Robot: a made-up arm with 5 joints.
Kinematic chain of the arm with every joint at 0, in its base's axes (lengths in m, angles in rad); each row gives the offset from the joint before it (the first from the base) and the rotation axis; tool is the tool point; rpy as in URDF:
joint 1: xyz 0.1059 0 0.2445 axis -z
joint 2: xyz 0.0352 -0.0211 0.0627 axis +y
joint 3: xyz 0.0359 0 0.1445 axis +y
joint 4: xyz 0.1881 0 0.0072 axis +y
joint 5: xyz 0.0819 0.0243 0 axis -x
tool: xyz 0 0 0 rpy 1.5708 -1.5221 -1.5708
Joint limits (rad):
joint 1: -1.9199..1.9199
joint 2: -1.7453..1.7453
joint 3: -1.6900..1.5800
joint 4: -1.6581..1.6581
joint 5: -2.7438..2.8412
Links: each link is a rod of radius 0.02 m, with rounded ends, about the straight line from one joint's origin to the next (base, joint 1, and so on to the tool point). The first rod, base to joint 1, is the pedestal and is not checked.
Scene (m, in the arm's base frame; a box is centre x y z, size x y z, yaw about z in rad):
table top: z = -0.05
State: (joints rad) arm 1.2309 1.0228 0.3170 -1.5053 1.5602
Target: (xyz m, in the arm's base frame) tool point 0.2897 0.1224 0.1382
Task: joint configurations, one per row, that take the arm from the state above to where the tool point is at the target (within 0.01 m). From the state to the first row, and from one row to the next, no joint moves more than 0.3 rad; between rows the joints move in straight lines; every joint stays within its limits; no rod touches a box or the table.
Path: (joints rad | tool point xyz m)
1: 0.9732 1.0342 0.3742 -1.5185 1.5602 | 0.2755 -0.2435 0.1748
2: 0.7155 1.0457 0.4314 -1.5316 1.5602 | 0.3229 -0.1844 0.1664
3: 0.4578 1.0571 0.4886 -1.5448 1.5602 | 0.3518 -0.1176 0.1590
4: 0.2001 1.0685 0.5458 -1.5580 1.5602 | 0.3613 -0.0485 0.1525
5: -0.0576 1.0799 0.6029 -1.5711 1.5602 | 0.3524 0.0174 0.1468
6: -0.3153 1.0914 0.6601 -1.5843 1.5602 | 0.3274 0.0756 0.1420
7: -0.5730 1.1028 0.7173 -1.5974 1.5602 | 0.2897 0.1224 0.1382

